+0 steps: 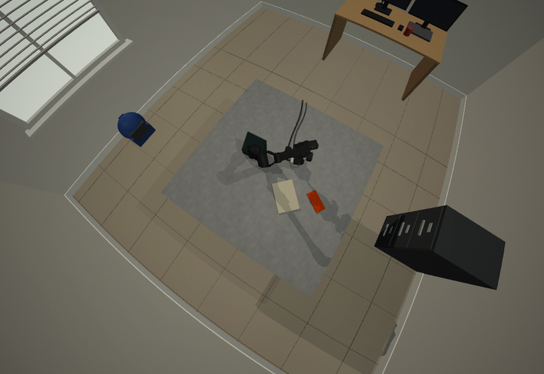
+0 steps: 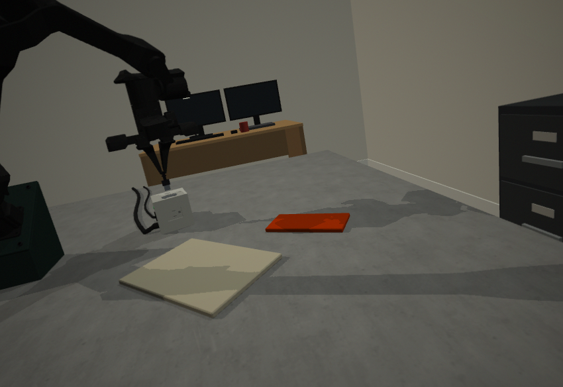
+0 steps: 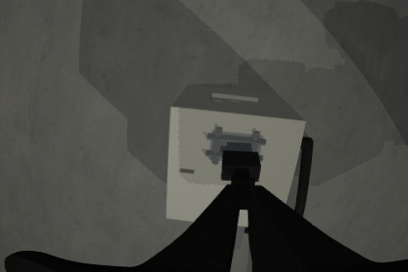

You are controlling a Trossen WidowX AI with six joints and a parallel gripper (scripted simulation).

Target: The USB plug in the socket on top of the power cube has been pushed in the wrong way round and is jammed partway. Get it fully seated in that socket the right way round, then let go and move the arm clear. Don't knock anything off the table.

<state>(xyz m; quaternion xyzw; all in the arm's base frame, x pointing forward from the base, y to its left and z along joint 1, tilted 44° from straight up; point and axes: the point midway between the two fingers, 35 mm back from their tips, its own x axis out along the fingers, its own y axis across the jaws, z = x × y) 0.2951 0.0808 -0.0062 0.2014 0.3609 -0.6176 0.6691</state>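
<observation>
My gripper tip is 20 mm above the USB plug. Also, from my gripper tip: red flat slab: 260 mm ahead, 180 mm to the right, 130 mm below; socket: 60 mm below; beige flat board: 250 mm to the right, 130 mm below, 50 mm ahead.
</observation>
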